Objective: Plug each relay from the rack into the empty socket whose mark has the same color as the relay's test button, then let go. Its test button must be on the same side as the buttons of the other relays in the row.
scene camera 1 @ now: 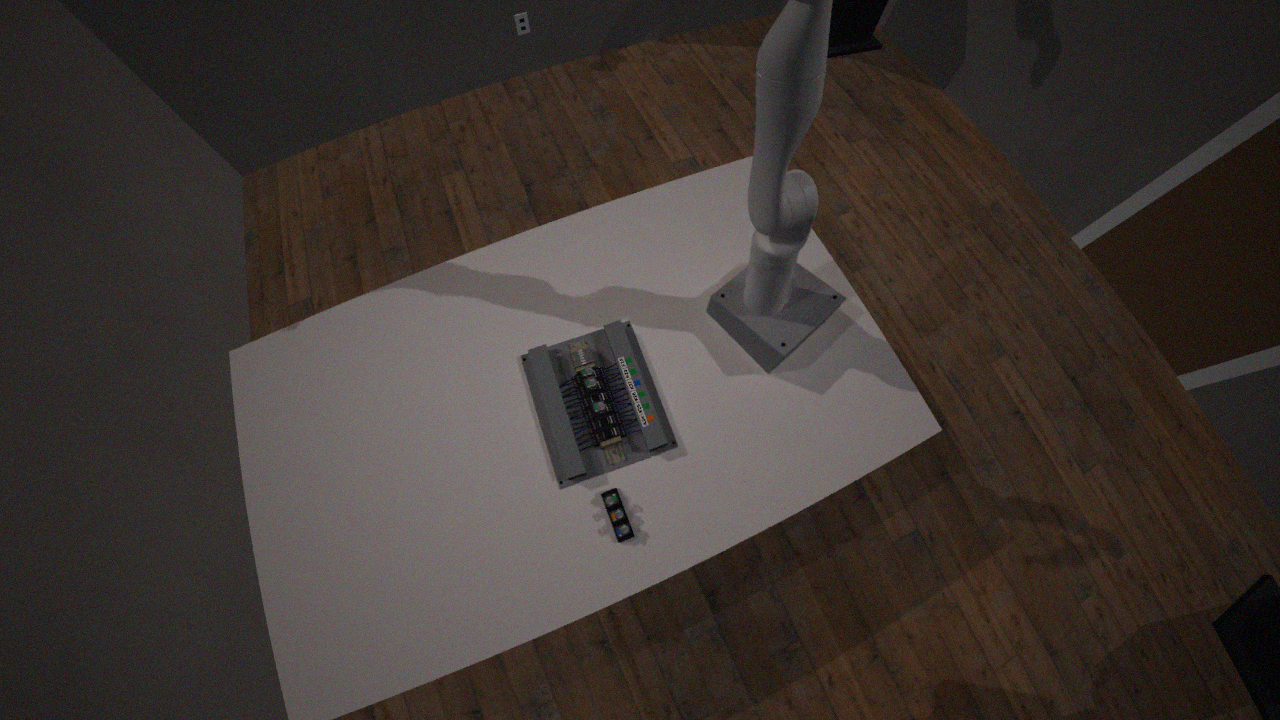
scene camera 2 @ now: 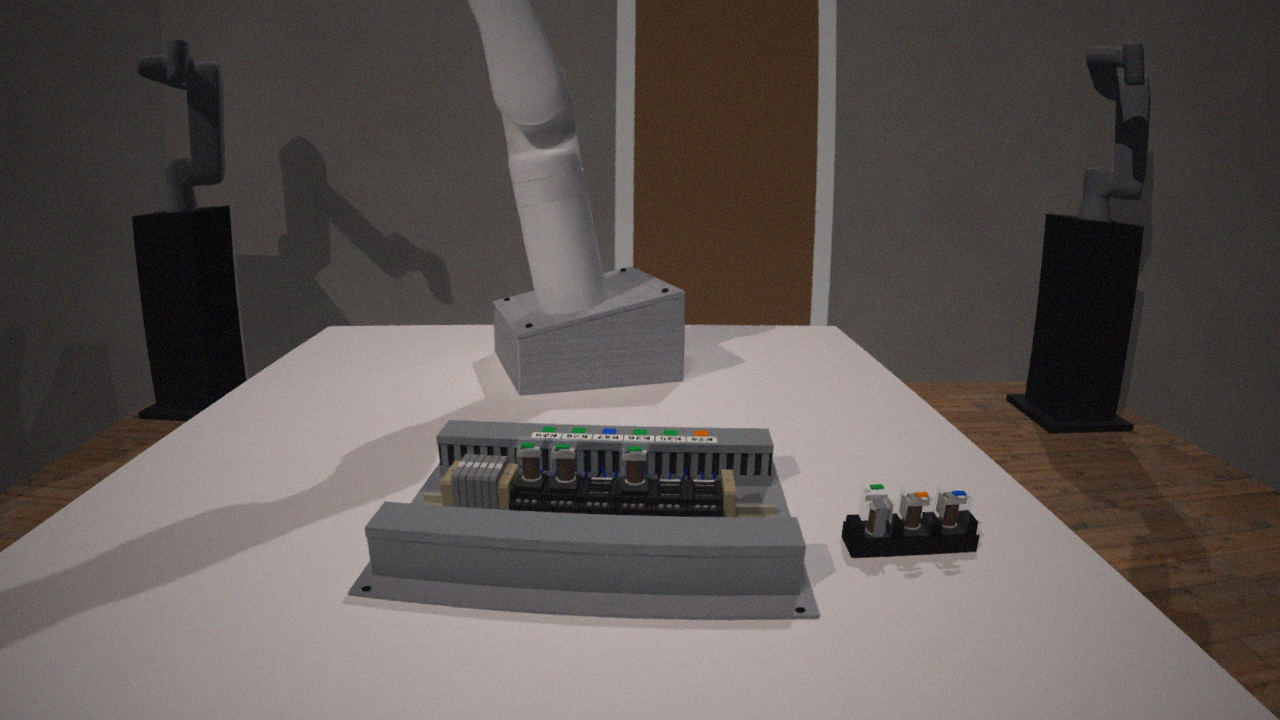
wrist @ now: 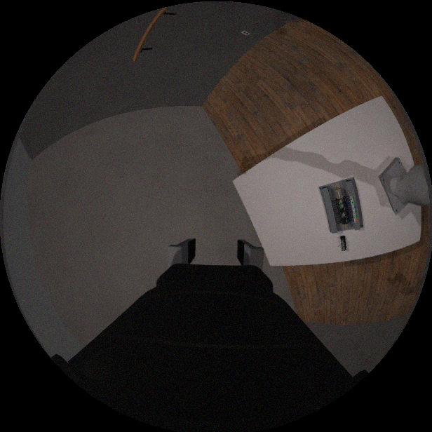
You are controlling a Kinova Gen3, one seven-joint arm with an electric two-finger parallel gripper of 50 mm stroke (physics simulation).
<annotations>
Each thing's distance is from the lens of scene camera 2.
black rack (scene camera 2: pixel 853 529): 58 cm
</annotations>
